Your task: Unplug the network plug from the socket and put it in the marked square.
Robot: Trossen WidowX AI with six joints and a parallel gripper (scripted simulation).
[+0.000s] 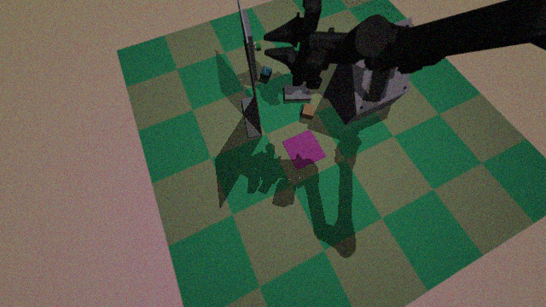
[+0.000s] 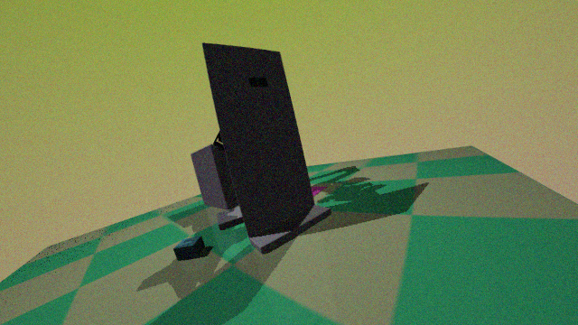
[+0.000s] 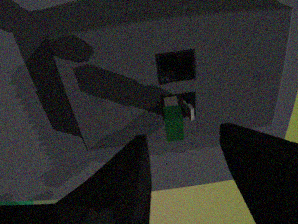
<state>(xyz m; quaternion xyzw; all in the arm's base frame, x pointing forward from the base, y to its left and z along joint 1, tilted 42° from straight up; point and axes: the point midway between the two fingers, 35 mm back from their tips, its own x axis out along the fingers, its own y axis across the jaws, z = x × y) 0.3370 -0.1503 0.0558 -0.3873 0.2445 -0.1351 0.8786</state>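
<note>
The network plug is 2 cm ahead of my gripper tip and 1 cm to the right of it. The rest, counted from my gripper tip: upright panel (12 cm below, 4 cm ahead, 1 cm to the right); orange cube (28 cm below, 14 cm behind, 7 cm to the left); flat grey plate (29 cm below, 15 cm behind, 3 cm to the right).
</note>
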